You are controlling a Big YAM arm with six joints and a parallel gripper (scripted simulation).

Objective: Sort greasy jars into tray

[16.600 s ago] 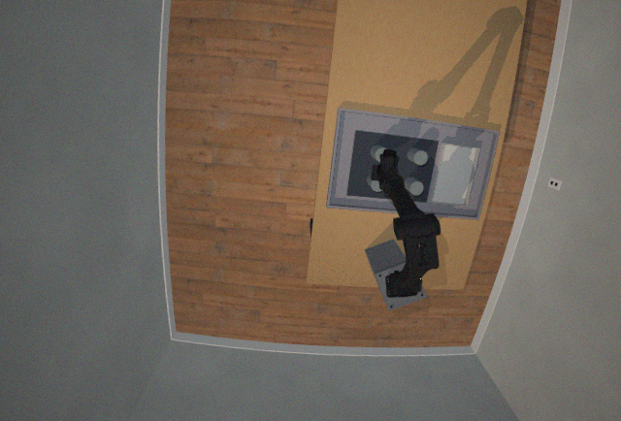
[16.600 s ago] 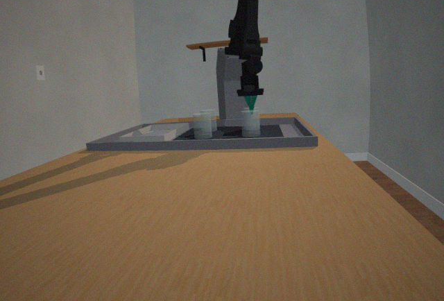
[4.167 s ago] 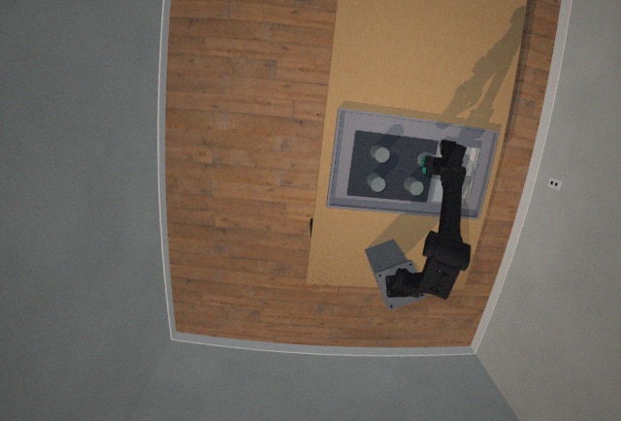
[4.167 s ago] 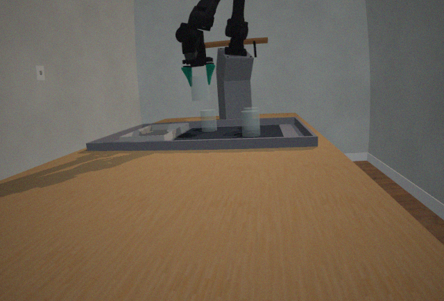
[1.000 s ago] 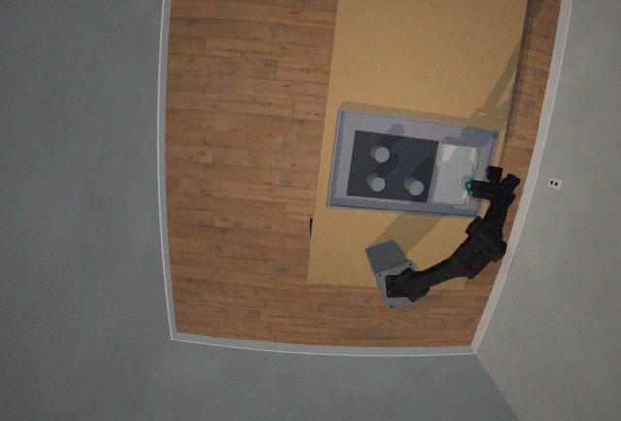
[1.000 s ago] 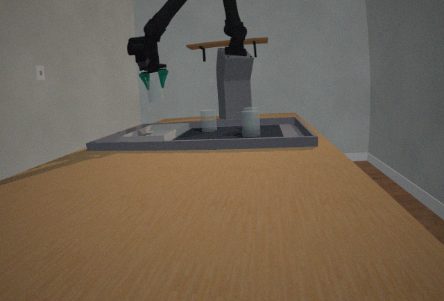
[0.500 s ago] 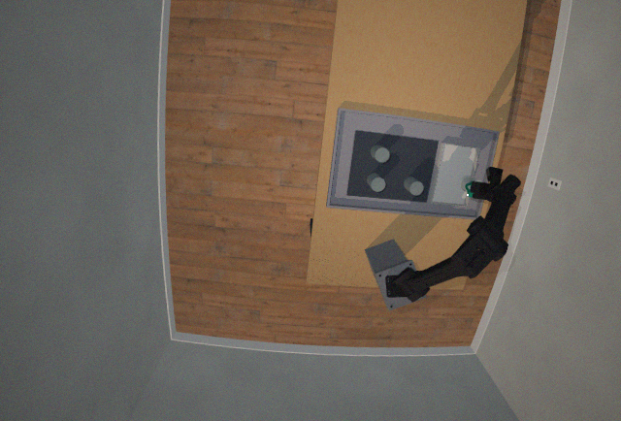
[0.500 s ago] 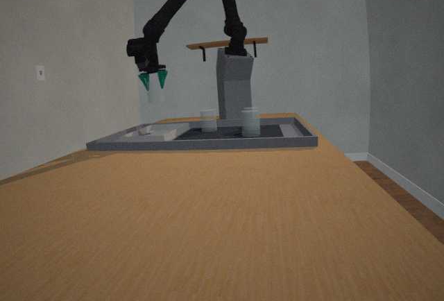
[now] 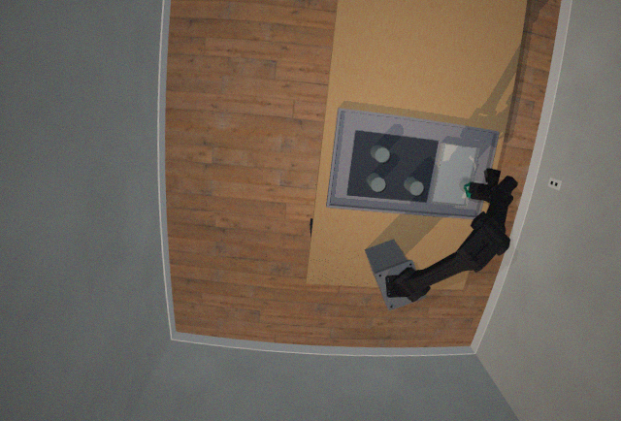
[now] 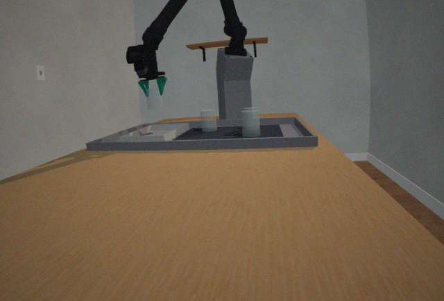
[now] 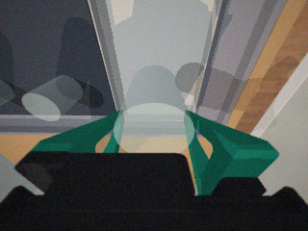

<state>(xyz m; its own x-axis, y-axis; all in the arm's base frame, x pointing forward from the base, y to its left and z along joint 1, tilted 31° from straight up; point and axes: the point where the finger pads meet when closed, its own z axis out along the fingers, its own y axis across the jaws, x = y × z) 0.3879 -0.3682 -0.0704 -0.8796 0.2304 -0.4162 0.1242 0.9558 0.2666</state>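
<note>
Right now the pale tray is 17 cm below my hand and 2 cm ahead of it. Also, from my hand: dark drying mat: 32 cm to the left, 18 cm below, 6 cm ahead; then rimmed steel table top: 21 cm to the left, 18 cm below, 6 cm ahead.
</note>
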